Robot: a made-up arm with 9 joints. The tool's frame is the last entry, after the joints. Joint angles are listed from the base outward. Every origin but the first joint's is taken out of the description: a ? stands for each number. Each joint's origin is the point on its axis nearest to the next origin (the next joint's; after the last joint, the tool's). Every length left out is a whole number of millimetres.
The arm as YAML. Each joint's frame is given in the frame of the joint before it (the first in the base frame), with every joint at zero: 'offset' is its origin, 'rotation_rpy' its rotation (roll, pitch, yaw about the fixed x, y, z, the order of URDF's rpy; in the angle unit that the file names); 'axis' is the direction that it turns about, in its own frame. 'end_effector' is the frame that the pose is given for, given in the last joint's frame.
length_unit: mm
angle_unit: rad
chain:
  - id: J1
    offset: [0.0, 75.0, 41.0]
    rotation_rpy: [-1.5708, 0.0, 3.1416]
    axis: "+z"
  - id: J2
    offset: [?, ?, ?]
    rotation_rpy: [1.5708, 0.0, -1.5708]
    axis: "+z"
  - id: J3
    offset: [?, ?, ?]
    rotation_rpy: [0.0, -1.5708, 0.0]
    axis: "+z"
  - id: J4
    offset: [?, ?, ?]
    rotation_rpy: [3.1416, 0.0, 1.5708]
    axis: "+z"
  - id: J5
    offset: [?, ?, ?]
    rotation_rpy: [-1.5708, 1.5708, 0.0]
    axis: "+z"
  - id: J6
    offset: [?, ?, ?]
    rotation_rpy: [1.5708, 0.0, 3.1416]
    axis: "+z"
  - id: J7
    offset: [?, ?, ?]
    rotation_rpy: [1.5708, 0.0, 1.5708]
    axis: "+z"
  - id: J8
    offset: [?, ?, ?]
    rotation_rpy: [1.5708, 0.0, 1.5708]
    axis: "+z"
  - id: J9
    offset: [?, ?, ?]
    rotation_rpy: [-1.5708, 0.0, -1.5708]
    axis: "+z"
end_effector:
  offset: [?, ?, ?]
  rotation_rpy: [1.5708, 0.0, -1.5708]
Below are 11 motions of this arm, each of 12 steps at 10 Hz.
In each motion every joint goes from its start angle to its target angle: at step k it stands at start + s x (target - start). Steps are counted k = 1, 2, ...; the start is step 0. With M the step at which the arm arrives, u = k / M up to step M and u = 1 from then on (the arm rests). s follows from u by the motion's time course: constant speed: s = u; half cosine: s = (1 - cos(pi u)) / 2; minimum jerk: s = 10 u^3 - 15 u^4 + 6 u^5.
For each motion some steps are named. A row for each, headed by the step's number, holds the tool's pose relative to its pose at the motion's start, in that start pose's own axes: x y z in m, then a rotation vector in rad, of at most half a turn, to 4 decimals.
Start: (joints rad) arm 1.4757 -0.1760 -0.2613 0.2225 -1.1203 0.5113 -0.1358 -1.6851 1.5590
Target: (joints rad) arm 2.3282 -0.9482 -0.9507 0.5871 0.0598 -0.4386 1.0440 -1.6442 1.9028
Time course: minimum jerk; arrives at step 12
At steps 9, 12:
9: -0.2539 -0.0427 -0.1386 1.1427 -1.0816 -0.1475
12: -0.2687 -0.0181 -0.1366 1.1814 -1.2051 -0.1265

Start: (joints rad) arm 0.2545 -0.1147 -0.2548 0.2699 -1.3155 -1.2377 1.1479 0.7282 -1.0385
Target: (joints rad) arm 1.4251 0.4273 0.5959 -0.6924 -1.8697 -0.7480 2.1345 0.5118 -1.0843
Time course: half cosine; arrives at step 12
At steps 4, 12:
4: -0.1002 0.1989 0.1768 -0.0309 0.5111 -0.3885
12: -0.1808 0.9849 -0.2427 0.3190 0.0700 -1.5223

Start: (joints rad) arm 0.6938 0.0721 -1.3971 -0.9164 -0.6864 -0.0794 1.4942 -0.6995 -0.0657
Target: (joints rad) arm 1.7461 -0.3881 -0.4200 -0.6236 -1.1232 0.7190 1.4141 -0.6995 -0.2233
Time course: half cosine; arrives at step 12
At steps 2, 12:
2: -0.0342 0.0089 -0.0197 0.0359 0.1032 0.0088
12: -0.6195 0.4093 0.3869 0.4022 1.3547 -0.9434

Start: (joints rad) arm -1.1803 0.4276 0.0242 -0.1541 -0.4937 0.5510 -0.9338 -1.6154 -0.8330
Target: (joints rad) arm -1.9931 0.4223 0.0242 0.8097 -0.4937 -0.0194 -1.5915 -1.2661 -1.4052
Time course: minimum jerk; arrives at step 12
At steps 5, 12:
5: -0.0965 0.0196 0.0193 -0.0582 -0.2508 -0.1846
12: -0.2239 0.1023 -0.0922 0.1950 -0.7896 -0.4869

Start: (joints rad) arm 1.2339 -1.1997 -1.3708 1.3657 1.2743 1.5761 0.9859 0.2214 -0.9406
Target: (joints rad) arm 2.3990 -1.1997 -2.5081 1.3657 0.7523 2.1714 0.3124 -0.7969 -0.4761
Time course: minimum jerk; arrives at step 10
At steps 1, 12:
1: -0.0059 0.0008 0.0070 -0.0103 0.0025 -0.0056
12: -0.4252 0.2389 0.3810 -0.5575 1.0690 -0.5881

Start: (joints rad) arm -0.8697 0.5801 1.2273 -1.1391 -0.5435 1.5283 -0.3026 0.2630 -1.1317
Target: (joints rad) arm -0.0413 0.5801 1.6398 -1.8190 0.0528 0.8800 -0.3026 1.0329 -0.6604
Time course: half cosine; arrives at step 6
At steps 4, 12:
4: -0.4361 0.3971 -0.1963 0.7984 0.8369 -0.6097
12: -0.5707 0.5748 -0.0984 0.9704 1.0490 -0.9232

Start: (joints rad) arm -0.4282 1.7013 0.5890 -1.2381 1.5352 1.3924 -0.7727 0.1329 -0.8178
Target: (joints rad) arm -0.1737 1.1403 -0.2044 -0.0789 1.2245 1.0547 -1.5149 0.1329 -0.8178
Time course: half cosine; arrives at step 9
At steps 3, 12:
3: -0.0301 -0.0192 0.1279 -0.4952 0.1169 0.1846
12: -0.0738 0.1319 0.4085 -1.8780 -0.3221 1.0707

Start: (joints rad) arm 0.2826 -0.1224 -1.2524 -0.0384 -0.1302 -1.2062 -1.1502 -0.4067 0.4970
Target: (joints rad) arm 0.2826 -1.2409 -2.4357 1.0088 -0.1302 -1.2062 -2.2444 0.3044 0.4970
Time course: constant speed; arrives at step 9
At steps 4, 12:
4: -0.1869 -0.1675 -0.0729 0.0185 1.0362 0.1446
12: -0.4313 -0.2728 0.5766 -0.3536 2.1426 -0.7561

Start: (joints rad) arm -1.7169 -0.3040 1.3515 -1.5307 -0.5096 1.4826 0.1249 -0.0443 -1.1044
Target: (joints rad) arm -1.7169 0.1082 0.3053 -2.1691 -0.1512 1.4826 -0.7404 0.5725 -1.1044
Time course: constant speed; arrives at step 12
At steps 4, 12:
4: -0.1120 0.0624 0.1159 -0.2260 -0.0387 -0.1836
12: -0.3435 0.2273 0.2269 -0.6277 -0.3039 -0.4696

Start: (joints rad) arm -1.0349 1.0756 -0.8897 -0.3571 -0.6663 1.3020 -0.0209 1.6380 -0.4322
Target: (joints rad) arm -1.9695 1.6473 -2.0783 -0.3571 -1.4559 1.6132 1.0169 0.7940 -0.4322
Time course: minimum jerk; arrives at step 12
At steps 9, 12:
9: 0.4003 0.3996 0.3214 -0.4723 0.5567 0.5539
12: 0.4400 0.4313 0.3622 -0.4803 0.5474 0.6317

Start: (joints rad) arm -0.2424 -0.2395 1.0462 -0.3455 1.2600 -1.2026 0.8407 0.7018 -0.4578
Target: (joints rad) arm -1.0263 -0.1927 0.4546 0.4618 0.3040 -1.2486 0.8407 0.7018 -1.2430
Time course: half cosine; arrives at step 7
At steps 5, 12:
5: -0.2142 0.1628 0.0889 0.9124 0.8246 -0.3996
12: -0.2694 0.2314 0.1441 1.0811 0.9270 -0.6566

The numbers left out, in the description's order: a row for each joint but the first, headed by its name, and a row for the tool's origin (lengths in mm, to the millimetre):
J2: 157.0 -35.0 0.0
J3: 65.0 -156.0 0.0
J4: 113.0 35.0 0.0
J5: -3.0 64.0 0.0
J6: 330.0 1.0 0.0
J7: -73.0 14.0 0.0
J8: -35.0 -97.0 0.0
J9: -422.0 -60.0 0.0
tool: -84.0 -11.0 0.0

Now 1 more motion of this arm.
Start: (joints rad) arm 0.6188 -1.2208 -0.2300 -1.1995 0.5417 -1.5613 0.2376 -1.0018 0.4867
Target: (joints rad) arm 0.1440 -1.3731 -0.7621 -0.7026 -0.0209 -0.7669 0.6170 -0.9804 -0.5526
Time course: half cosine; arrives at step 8
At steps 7, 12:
7: 0.3557 0.4289 0.0260 1.7019 -1.5517 1.3804
12: 0.3458 0.4468 0.0438 1.8094 -1.6044 1.3924

